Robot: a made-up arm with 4 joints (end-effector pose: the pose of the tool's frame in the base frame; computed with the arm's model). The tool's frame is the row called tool.
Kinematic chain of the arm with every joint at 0, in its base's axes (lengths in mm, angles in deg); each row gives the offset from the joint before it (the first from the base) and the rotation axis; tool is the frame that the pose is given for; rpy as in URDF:
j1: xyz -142 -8 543 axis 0.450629 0.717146 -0.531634
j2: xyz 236 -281 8 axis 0.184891 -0.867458 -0.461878
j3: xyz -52 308 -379 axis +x
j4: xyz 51 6 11 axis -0.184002 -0.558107 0.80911
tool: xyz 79 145 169 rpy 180 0 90
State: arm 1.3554 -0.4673 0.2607 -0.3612
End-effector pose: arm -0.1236 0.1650 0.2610 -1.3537 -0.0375 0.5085
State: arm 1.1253 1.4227 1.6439 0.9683
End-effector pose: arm 0.0013 -0.1750 0.0925 1.0502 -0.6698 1.5067
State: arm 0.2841 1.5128 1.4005 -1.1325
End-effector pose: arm 0.5193 -0.4500 0.5547 0.5432 -1.1645 -2.3259
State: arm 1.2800 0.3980 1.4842 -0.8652
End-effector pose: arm -0.0993 -0.0852 -0.0870 -1.0764 -0.1358 -0.9439
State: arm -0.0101 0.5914 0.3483 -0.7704
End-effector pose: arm 0.4532 -0.0484 0.4891 -2.8485 -0.7044 0.8113
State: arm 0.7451 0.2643 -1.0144 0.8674
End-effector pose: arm 0.0259 0.3103 0.1030 -2.6074 0.5013 2.2573
